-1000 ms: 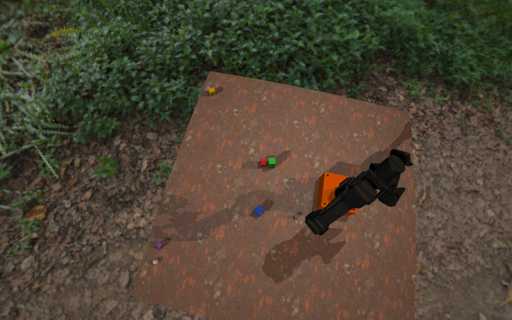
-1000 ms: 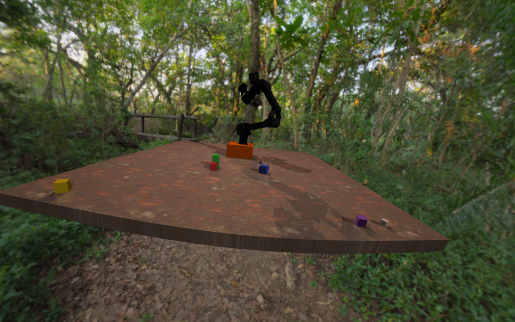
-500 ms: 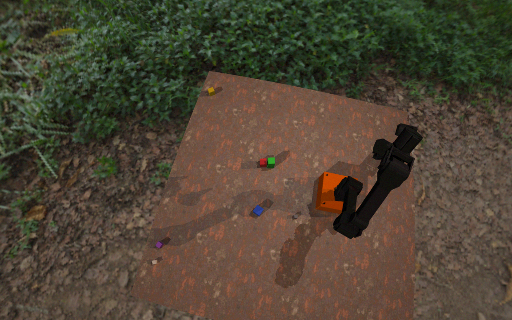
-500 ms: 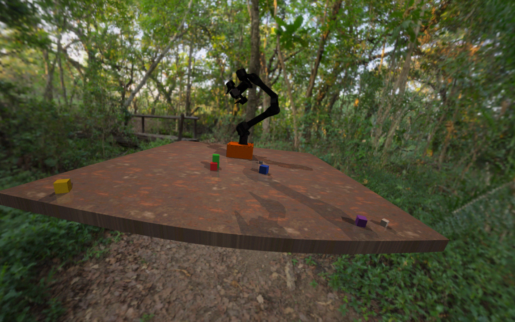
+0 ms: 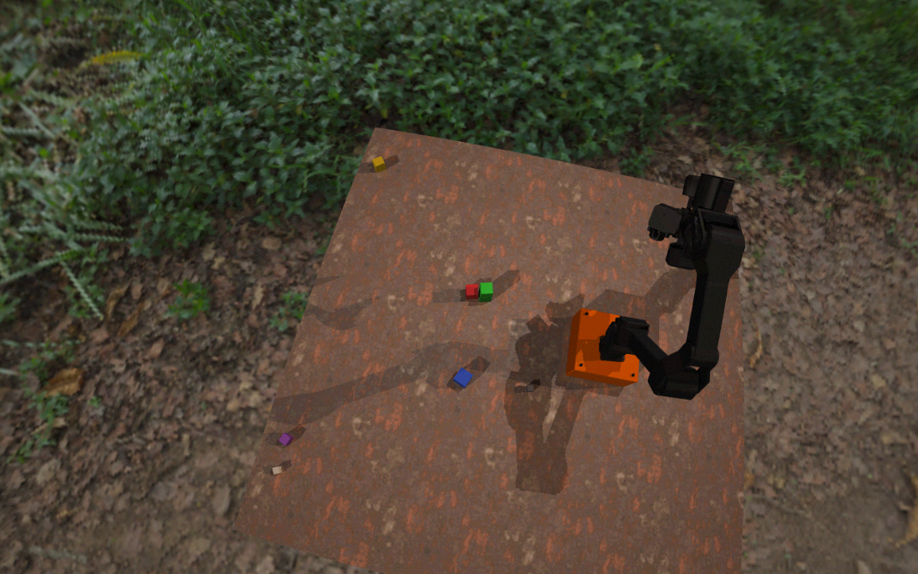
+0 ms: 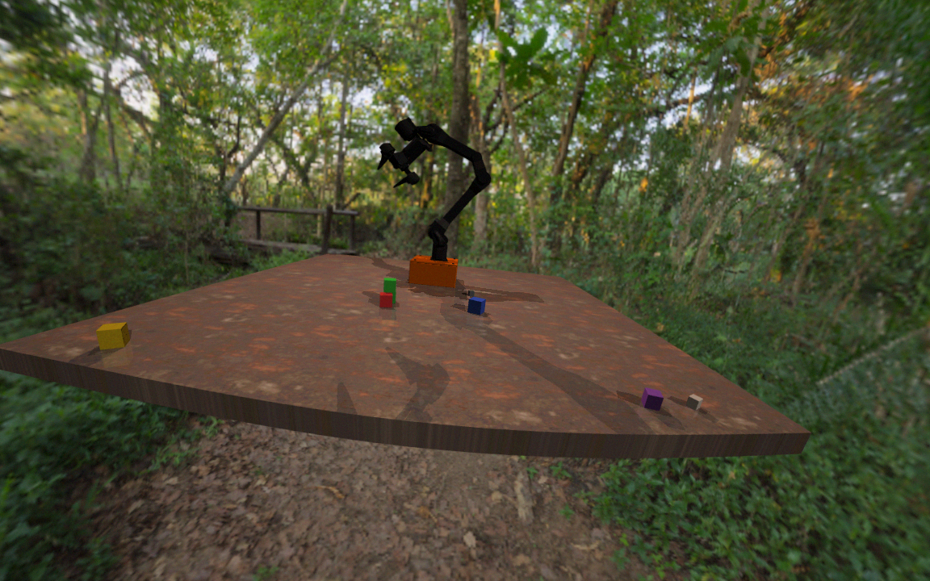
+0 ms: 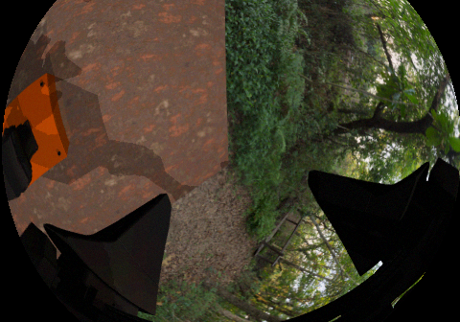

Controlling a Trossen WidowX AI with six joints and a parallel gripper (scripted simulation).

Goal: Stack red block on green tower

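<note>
The red block is 450 mm ahead of my gripper tip, 80 mm to the left of it and 360 mm below it. Round my gripper tip: small grey cube: 270 mm ahead, 340 mm to the left, 370 mm below; then yellow cube: 790 mm ahead, 330 mm to the right, 360 mm below; then blue cube: 450 mm ahead, 330 mm to the left, 360 mm below.
</note>
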